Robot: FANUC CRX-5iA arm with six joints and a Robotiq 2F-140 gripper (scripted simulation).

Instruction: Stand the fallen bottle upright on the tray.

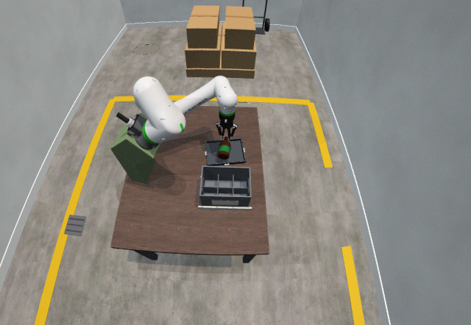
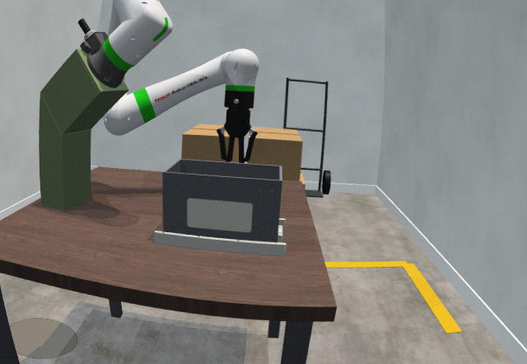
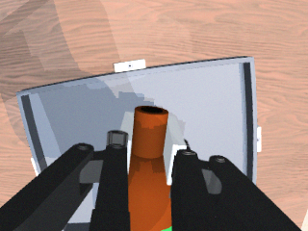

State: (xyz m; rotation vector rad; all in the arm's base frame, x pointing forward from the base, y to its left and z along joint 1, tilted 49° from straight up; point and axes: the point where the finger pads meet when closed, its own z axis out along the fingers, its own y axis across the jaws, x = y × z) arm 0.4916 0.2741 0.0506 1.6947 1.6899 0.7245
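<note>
Right now the brown bottle is 5 cm to the right of my hand and 2 cm below it. Round my hand: grey tray 5 cm to the right, 9 cm below; then dark grey crate 3 cm ahead, 35 cm to the right, 1 cm below.
</note>
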